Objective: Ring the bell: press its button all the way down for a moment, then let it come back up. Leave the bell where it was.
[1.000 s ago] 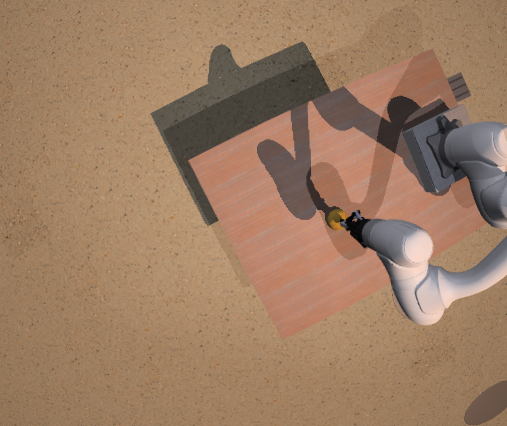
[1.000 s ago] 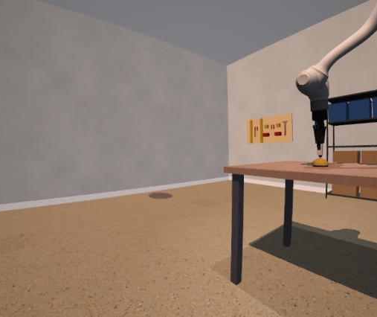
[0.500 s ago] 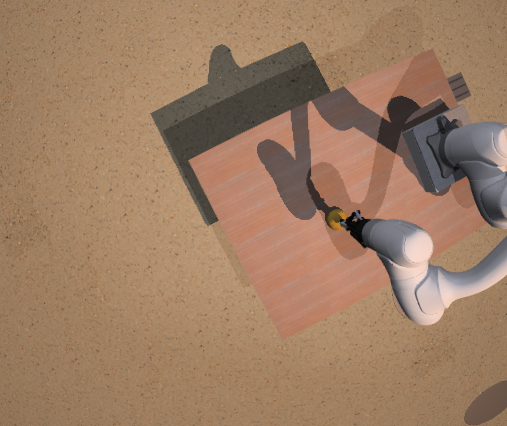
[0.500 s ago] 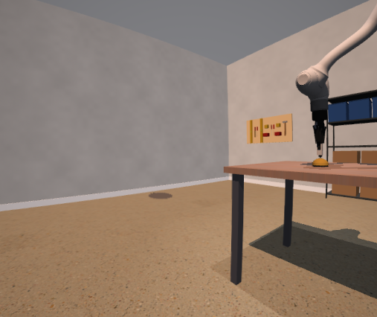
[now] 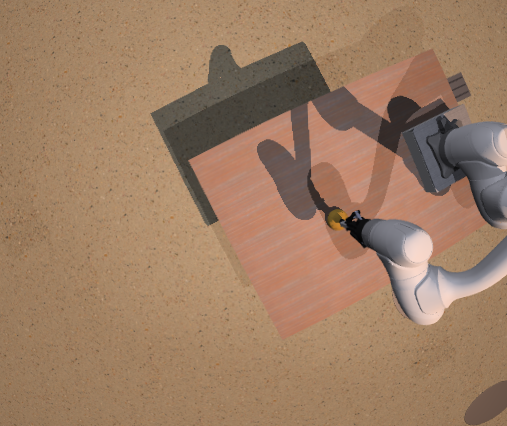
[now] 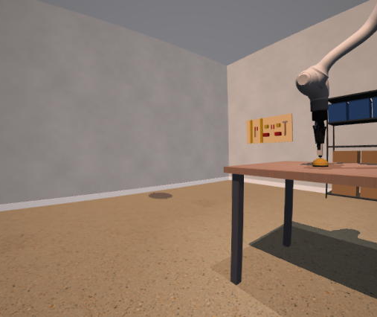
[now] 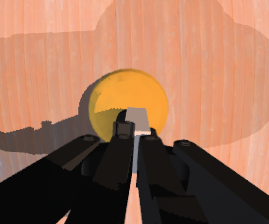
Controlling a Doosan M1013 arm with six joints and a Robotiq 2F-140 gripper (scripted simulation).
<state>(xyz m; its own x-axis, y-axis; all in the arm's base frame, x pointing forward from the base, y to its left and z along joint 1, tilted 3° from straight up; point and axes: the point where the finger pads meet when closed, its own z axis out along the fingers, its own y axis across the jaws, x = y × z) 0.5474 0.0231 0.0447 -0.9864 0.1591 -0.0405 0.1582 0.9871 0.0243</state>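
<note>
My hand is 4 cm above the bell button and 1 cm to the left of it. The rest, counted from my hand: bell: 6 cm below, 1 cm to the right.
</note>
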